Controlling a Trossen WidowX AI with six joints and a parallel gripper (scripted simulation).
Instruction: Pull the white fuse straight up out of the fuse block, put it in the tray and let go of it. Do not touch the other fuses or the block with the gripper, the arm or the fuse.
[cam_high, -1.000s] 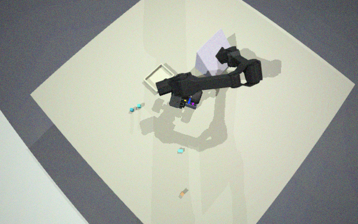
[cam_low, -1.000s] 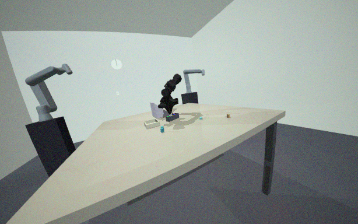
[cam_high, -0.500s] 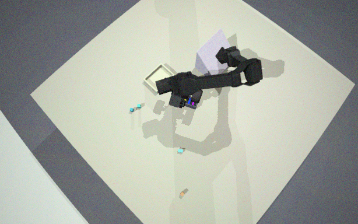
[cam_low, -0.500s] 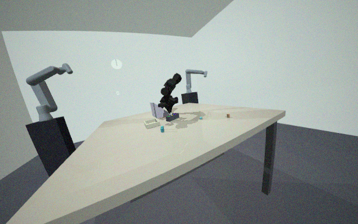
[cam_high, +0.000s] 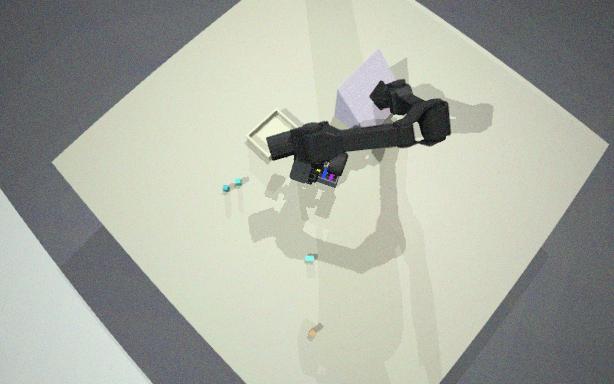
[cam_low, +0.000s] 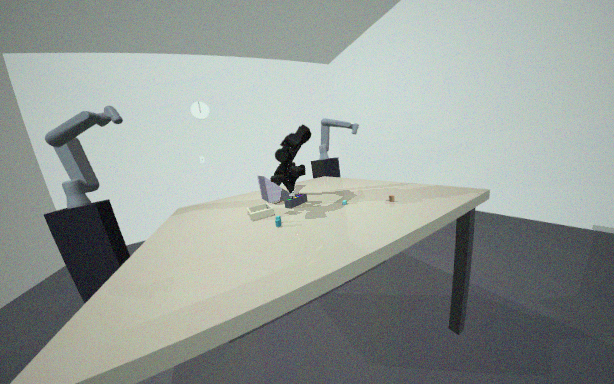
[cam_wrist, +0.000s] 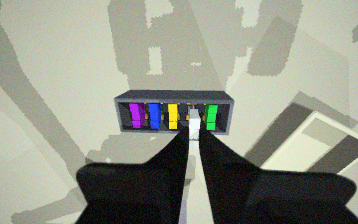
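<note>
Now: the cream tray 3 cm behind my gripper tip, 17 cm to the right of it and 6 cm below it. The rest, counted from my gripper tip: pale cyan piece (21 cm ahead, 14 cm to the left, 6 cm below); white fuse (1 cm below); orange piece (37 cm ahead, 26 cm to the left, 6 cm below).
</note>
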